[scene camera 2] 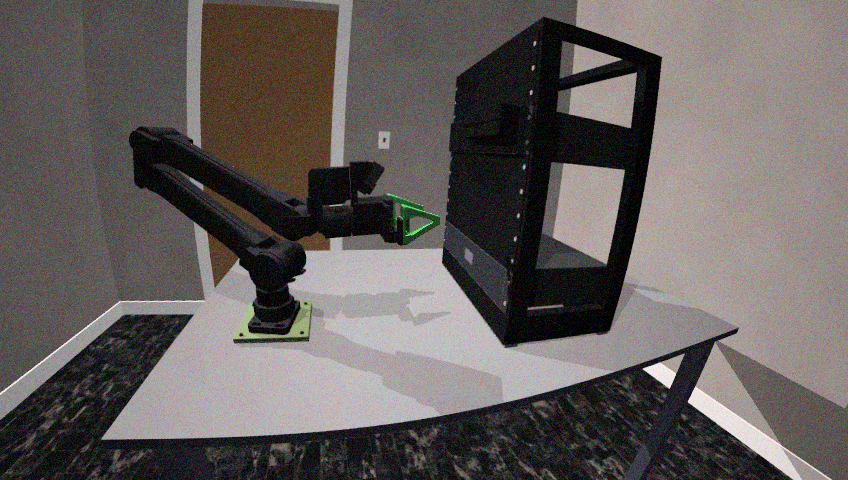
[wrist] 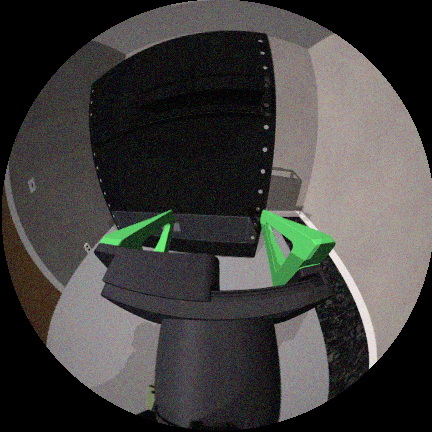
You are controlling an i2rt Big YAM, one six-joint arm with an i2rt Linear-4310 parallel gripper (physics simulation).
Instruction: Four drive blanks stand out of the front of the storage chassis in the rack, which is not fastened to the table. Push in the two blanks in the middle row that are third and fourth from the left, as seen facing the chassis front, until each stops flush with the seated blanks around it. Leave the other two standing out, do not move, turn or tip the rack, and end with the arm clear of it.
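Frame: origin at the arm's base, x ahead, y left, z up, level; metres.
Seen in the pictures: gripper, fingertip midpoint: (scene camera 2: 431, 214) (wrist: 217, 214); arm's base at its link origin: (scene camera 2: 276, 318).
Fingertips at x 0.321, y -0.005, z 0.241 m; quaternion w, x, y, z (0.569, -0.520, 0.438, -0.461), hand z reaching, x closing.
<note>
Offsets run from my fingertips to a thing's top centre. "spot": to the spot under its first point. Level surfaces: height alone.
The black rack (scene camera 2: 534, 202) (wrist: 271, 100) stands upright on the table, its front toward the arm. The storage chassis {spot: dx +0.126, dy +0.083, dz +0.159 m} (scene camera 2: 487, 139) (wrist: 215, 102) is a dark band across the upper part of the rack front. Dark shapes stand out of it near its right side in the scene view; single blanks and their rows are too dark to tell apart. My gripper (scene camera 2: 430, 213) (wrist: 217, 214) has green fingers, open and empty. It is level, pointing at the rack front below the chassis, just above the height of the grey lower panel. A small gap shows between fingertips and rack in the scene view.
A grey panel {dx +0.141, dy +0.168, dz -0.093 m} (scene camera 2: 489, 274) (wrist: 215, 227) with a light label crosses the low rack front. The arm's green base plate (scene camera 2: 242, 334) sits on the white table {dz -0.254 m} (scene camera 2: 208, 386) (wrist: 90, 310). A wall stands behind the rack, and a brown door (scene camera 2: 267, 89) is behind the arm.
</note>
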